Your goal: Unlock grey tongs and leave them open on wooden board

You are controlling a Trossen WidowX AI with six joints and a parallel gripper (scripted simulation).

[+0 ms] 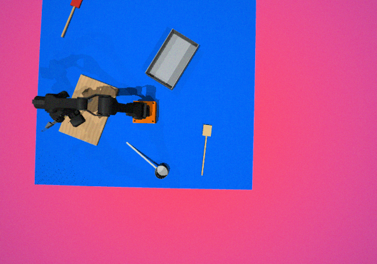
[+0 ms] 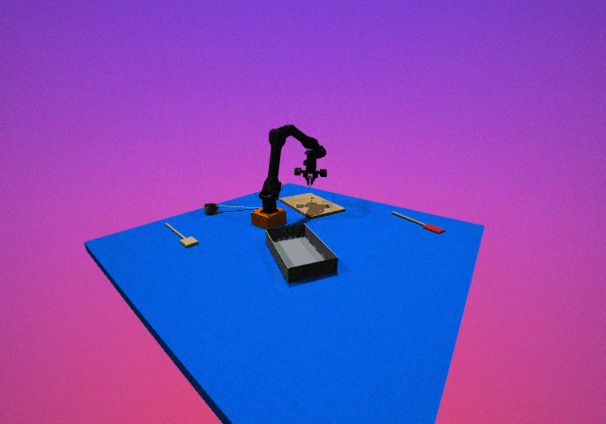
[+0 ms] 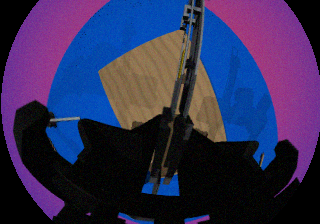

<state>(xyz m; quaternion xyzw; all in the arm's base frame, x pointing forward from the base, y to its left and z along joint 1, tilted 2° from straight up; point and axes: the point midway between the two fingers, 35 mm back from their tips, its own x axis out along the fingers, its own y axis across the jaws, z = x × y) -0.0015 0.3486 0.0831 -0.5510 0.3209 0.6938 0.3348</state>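
My gripper tip is 20 mm short of the wooden board, 20 mm to the left of it and 110 mm above it. The rest, counted from my gripper tip: roasting tin: 310 mm ahead, 510 mm to the right, 90 mm below.
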